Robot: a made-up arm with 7 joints.
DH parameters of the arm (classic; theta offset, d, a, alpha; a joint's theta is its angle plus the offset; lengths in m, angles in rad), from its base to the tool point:
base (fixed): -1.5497 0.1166 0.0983 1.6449
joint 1: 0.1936 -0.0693 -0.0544 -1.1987
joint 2: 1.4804 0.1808 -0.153 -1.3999
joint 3: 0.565 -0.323 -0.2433 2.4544
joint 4: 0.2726 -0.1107 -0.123 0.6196
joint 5: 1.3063 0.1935 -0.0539 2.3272
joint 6: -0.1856 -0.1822 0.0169 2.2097
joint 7: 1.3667 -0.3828 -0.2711 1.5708
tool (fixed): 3.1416 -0.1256 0 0
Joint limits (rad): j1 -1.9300..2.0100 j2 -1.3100..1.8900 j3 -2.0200..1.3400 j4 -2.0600..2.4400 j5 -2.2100..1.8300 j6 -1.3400..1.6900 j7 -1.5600..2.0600
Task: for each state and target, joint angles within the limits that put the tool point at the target. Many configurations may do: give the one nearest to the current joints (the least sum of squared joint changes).
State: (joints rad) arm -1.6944 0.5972 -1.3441 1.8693 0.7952 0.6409 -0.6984
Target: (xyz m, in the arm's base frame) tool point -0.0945 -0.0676 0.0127
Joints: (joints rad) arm -1.8218 0.9873 -1.7304 1.8779 0.9701 1.2857 -1.4948
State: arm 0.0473 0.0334 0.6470 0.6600 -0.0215 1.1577 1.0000
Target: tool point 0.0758 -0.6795 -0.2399
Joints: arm -0.2542 0.2339 0.5104 0.7682 -0.0189 1.1518 0.9837
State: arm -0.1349 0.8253 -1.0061 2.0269 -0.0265 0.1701 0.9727
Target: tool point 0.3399 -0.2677 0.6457
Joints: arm -0.2120 0.7925 -0.5797 1.6391 -0.1924 0.6572 0.6680
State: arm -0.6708 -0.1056 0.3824 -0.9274 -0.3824 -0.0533 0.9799
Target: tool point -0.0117 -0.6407 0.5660
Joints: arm -0.0363 0.1569 0.4791 -0.8446 -0.1691 -0.6445 1.3582
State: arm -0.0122 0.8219 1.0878 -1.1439 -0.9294 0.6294 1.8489
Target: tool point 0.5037 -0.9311 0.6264
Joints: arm -0.5488 1.3048 0.9221 -0.8107 -0.8454 0.6031 1.6120
